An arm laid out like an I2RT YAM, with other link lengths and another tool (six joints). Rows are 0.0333 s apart.
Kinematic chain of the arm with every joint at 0, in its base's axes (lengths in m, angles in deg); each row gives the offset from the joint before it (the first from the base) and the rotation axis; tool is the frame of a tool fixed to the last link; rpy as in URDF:
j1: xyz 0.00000 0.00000 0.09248 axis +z
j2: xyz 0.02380 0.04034 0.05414 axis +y
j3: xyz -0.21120 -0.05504 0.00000 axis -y
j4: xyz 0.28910 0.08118 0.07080 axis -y
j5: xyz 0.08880 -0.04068 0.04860 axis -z
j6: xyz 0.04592 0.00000 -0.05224 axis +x
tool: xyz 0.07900 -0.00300 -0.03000 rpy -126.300 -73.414 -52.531
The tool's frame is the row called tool.
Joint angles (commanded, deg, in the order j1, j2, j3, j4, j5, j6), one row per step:
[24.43, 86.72, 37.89, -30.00, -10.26, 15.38]
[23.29, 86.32, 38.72, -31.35, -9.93, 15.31]
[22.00, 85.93, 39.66, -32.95, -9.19, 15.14]
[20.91, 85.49, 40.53, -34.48, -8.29, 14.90]
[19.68, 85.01, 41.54, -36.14, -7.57, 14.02]
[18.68, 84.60, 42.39, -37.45, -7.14, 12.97]
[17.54, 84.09, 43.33, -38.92, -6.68, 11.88]
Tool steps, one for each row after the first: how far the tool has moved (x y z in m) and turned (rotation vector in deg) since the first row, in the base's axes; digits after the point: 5 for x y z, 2 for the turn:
[0.00496, -0.00436, 0.00500, -0.35, -0.04, -1.14]
[0.01026, -0.01045, 0.01031, -1.14, -0.11, -2.40]
[0.01487, -0.01630, 0.01556, -2.07, -0.29, -3.43]
[0.01994, -0.02270, 0.02172, -2.90, -0.56, -3.93]
[0.02410, -0.02780, 0.02707, -3.44, -0.86, -3.99]
[0.02856, -0.03366, 0.03333, -4.01, -1.18, -4.15]

